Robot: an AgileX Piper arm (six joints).
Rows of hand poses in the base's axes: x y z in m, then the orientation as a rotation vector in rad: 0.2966 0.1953 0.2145 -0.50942 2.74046 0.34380; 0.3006 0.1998 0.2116 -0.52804 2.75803 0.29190; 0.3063 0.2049 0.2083 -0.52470 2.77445 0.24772; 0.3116 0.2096 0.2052 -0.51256 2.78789 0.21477; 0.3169 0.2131 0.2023 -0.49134 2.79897 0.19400; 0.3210 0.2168 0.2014 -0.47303 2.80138 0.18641; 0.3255 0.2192 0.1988 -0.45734 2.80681 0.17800; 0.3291 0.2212 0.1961 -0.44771 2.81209 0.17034; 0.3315 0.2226 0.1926 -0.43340 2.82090 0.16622; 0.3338 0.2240 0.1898 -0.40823 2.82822 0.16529; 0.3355 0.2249 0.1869 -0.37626 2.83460 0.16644; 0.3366 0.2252 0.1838 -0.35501 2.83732 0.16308; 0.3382 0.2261 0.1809 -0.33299 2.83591 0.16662; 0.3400 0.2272 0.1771 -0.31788 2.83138 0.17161; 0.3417 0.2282 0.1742 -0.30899 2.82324 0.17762
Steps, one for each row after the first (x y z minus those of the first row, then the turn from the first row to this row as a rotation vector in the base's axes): 0.0040 0.0045 -0.0029 -0.04094 0.00667 0.00591; 0.0097 0.0096 -0.0062 -0.07327 0.01305 -0.00228; 0.0150 0.0143 -0.0093 -0.09625 0.01869 -0.01498; 0.0203 0.0178 -0.0122 -0.10941 0.02406 -0.03230; 0.0244 0.0215 -0.0131 -0.11242 0.02386 -0.04588; 0.0289 0.0239 -0.0157 -0.11700 0.02671 -0.05774; 0.0325 0.0259 -0.0184 -0.12188 0.02996 -0.06532; 0.0349 0.0273 -0.0219 -0.12454 0.03707 -0.07564; 0.0372 0.0287 -0.0247 -0.12335 0.04292 -0.09298; 0.0389 0.0296 -0.0276 -0.11972 0.04821 -0.11469; 0.0400 0.0299 -0.0307 -0.11974 0.04970 -0.12962; 0.0416 0.0308 -0.0336 -0.11424 0.04850 -0.14431; 0.0434 0.0319 -0.0374 -0.10802 0.04475 -0.15417; 0.0451 0.0329 -0.0403 -0.10112 0.03780 -0.15974
